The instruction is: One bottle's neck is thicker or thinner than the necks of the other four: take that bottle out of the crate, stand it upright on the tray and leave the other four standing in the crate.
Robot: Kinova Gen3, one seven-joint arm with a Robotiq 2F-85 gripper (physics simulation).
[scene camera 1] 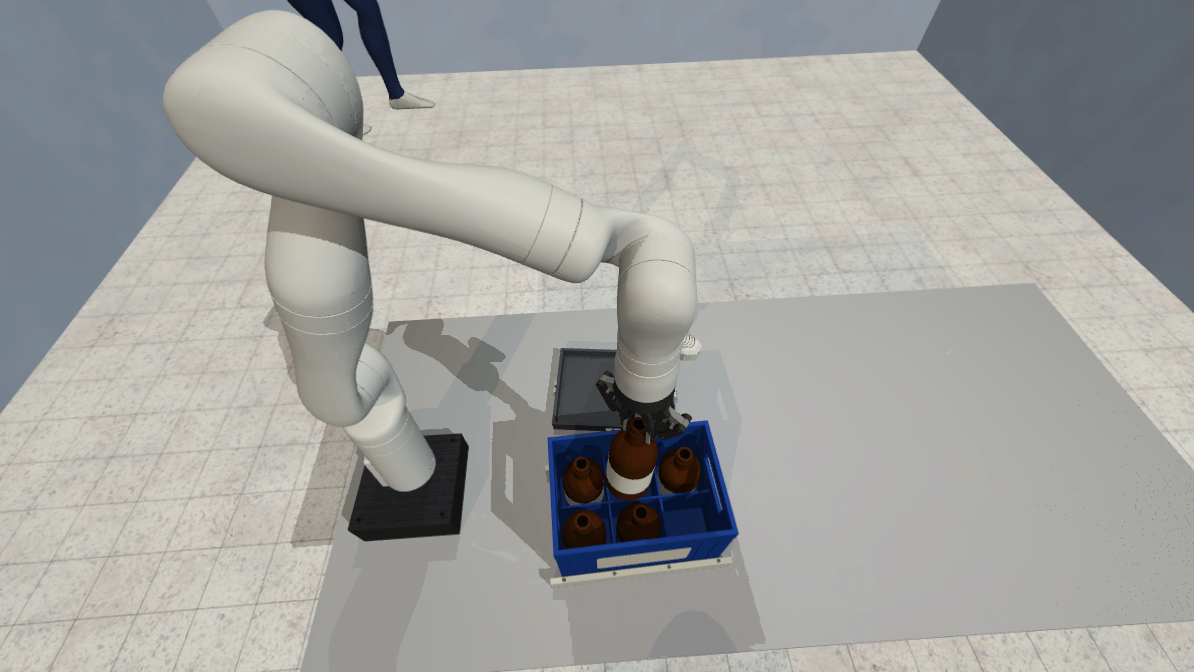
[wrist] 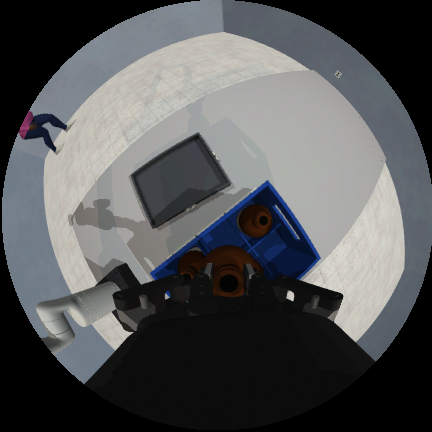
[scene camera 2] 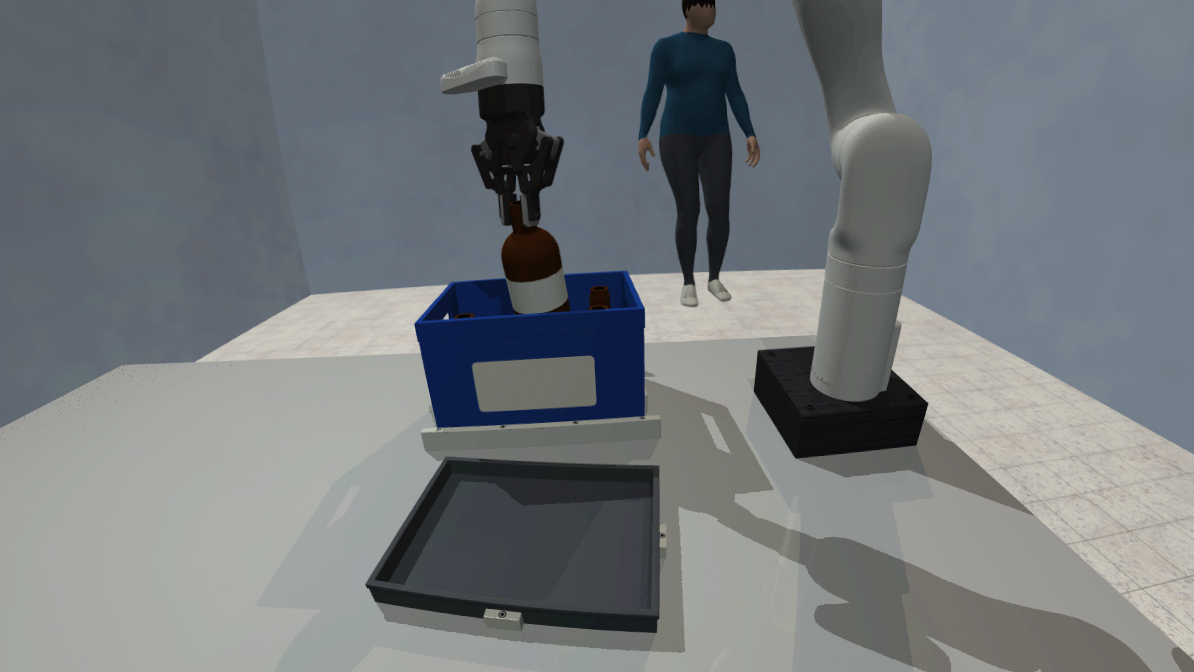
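Seen in the pictures: gripper, fingertip midpoint: (scene camera 1: 639,432) (wrist: 228,271) (scene camera 2: 520,225); arm's base at its link origin: (scene camera 1: 410,467) (scene camera 2: 844,382).
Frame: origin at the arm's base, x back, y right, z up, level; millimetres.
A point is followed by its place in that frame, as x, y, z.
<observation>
My gripper (scene camera 1: 641,424) @(-404, 84, 207) (scene camera 2: 519,210) @(-404, 84, 207) (wrist: 228,271) @(-404, 84, 207) is shut on the neck of a brown bottle (scene camera 1: 632,459) @(-388, 119, 194) (scene camera 2: 531,257) @(-392, 59, 172) (wrist: 231,260) @(-413, 79, 195) with a white label. The bottle is raised partly out of the blue crate (scene camera 1: 641,554) @(-392, 215, 47) (scene camera 2: 442,375) @(-515, 32, 39) (wrist: 294,212) @(-536, 110, 109) and leans slightly in scene camera 2; its lower end is hidden behind the crate wall. Four other brown bottles stand in the crate: one left (scene camera 1: 582,480) @(-314, 92, 66), one right (scene camera 1: 680,469) @(-481, 96, 66) (wrist: 255,220) @(-477, 74, 95), and two in the front row, front left (scene camera 1: 584,529) @(-308, 179, 96) and front middle (scene camera 1: 640,520) @(-395, 178, 97). The dark tray (scene camera 1: 555,392) @(-278, -153, -52) (scene camera 2: 658,542) @(-286, -185, -41) (wrist: 142,202) @(-285, -153, -44) holds no bottle.
The crate's front right compartment (scene camera 1: 693,515) @(-510, 140, -58) in scene camera 1 is empty. A pale strip (scene camera 1: 643,571) @(-399, 225, -36) (scene camera 2: 543,432) @(-396, 19, -45) runs along the crate's foot. The robot's black base block (scene camera 1: 409,513) @(-9, 87, 5) (scene camera 2: 860,434) @(-8, -64, -39) stands beside the crate. A person (scene camera 2: 695,91) stands beyond the table in scene camera 2.
</observation>
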